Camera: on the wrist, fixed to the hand. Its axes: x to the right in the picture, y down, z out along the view.
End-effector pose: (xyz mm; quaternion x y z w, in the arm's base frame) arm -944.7 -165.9 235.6 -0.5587 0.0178 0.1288 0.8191
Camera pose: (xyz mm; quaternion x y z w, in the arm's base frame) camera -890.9 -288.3 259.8 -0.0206 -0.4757 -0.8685 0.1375
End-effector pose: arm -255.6 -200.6 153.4 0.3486 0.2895 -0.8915 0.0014
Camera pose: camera -221.6 -75.4 112.9 0.2014 -0.3356 -0.0245 0.9199
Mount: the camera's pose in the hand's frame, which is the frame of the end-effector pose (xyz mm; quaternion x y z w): 24.4 -76.4 -109.7 0.0141 0.0958 -0.9953 0.0038
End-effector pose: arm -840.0 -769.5 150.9 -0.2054 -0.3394 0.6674 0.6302
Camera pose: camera -712.3 -726.2 133.9 0.2820 -0.1359 -0.6396 0.7021
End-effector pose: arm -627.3 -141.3 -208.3 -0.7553 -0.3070 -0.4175 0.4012
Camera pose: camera -719.2 -195.4 -124.0 -0.3483 0.7204 0.4689 0.3740
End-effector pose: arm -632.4 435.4 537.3 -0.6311 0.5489 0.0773 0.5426
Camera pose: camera -618.3 321.5 610.0 -0.5485 -0.5730 -0.6080 0.0353
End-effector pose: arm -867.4 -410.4 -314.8 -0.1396 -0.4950 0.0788 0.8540
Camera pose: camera -760.4 -493.8 -322.2 0.4966 -0.0579 -0.8561 0.1311
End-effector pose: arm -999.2 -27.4 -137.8 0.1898 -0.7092 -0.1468 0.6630
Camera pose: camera -885.4 -101.6 -142.8 -0.7300 -0.2476 0.6322 0.0783
